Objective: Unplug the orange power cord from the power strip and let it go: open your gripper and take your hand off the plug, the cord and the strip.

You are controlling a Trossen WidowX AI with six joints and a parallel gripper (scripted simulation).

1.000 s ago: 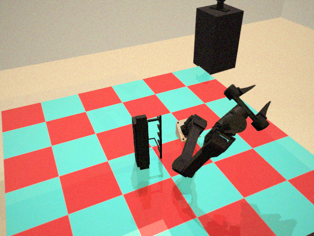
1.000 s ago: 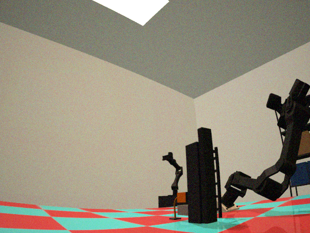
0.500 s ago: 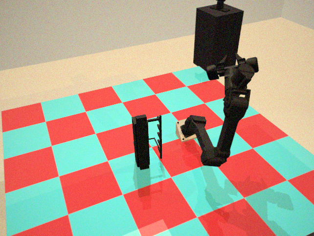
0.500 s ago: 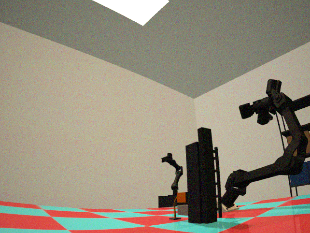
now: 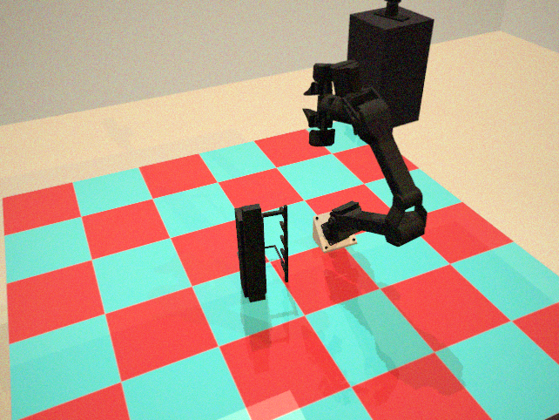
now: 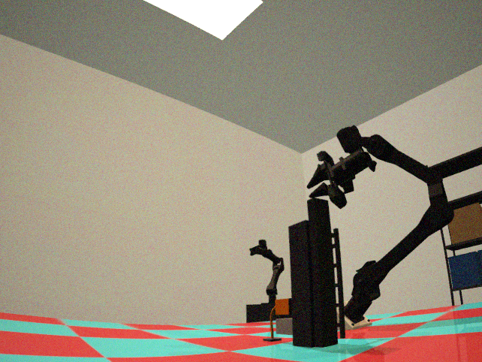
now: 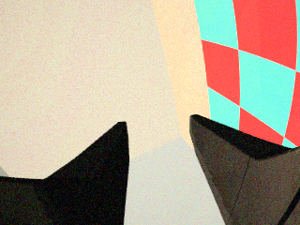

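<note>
Now: the orange plug 320 mm below my gripper tip, 210 mm ahead of it and 80 mm to the left of it. Also, from my gripper tip: black slab (270 mm below, 230 mm ahead, 170 mm to the left).
</note>
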